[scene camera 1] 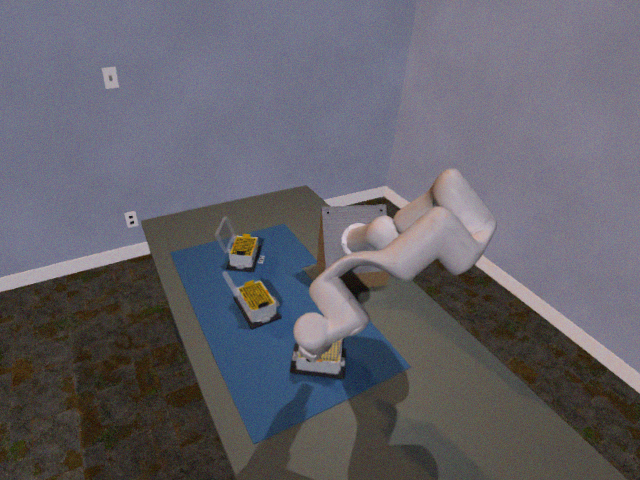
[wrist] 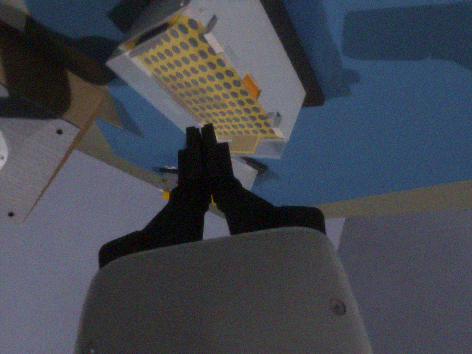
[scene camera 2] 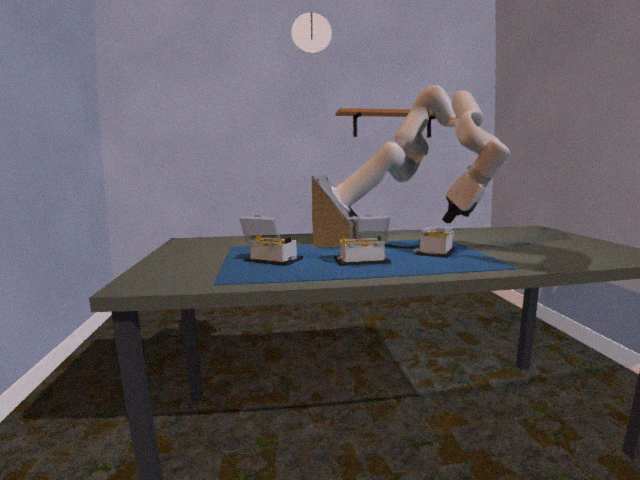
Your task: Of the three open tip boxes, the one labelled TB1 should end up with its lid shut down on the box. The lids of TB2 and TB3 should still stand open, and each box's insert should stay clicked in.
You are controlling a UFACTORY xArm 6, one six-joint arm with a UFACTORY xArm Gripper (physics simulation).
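Seen in the pictures: gripper, between the fingertips: (wrist: 204, 141) (scene camera 2: 445, 221); arm's base, origin of its link: (scene camera 1: 358, 241) (scene camera 2: 339, 200).
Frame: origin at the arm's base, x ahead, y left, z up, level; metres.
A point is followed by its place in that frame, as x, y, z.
The middle box, TB1 (scene camera 1: 257, 302) (scene camera 2: 362, 252) {0.418, 0.099, -0.124}, has its clear lid (scene camera 1: 229, 281) {0.456, 0.109, -0.014} (scene camera 2: 379, 227) {0.443, 0.148, -0.045} standing open. The far box (scene camera 1: 244, 257) {0.387, -0.119, -0.107} (scene camera 2: 273, 251) {0.431, -0.169, -0.121}, at the left in scene camera 2, also has its lid (scene camera 1: 225, 235) {0.445, -0.211, -0.065} (scene camera 2: 258, 228) {0.456, -0.205, -0.047} open. The near box (scene camera 1: 319, 365) {0.244, 0.390, -0.120} (scene camera 2: 435, 243) {0.291, 0.335, -0.119} (wrist: 260, 65) {0.246, 0.389, -0.118} has its clear lid (scene camera 2: 438, 229) {0.234, 0.353, -0.081} down over its yellow insert, flat or nearly so; a small gap cannot be told. All three inserts appear seated. Labels are not readable. My gripper (scene camera 2: 447, 220) {0.238, 0.376, -0.054} (wrist: 204, 141) {0.238, 0.376, -0.054} is shut and empty, just above the near box; the arm hides it in scene camera 1.
The boxes stand on dark bases on a blue mat (scene camera 1: 232, 361) {0.477, 0.295, -0.158} (scene camera 2: 310, 271) {0.517, -0.044, -0.158} on the table (scene camera 1: 465, 413) {-0.111, 0.614, -0.162} (scene camera 2: 155, 273) {0.567, -0.489, -0.161}. The arm's wedge-shaped mount (scene camera 1: 336, 222) {0.070, -0.050, 0.054} (scene camera 2: 328, 222) {0.121, -0.032, -0.074} (wrist: 40, 165) {0.103, 0.002, -0.013} stands beside the mat. A wall shelf (scene camera 2: 372, 112) is behind the arm.
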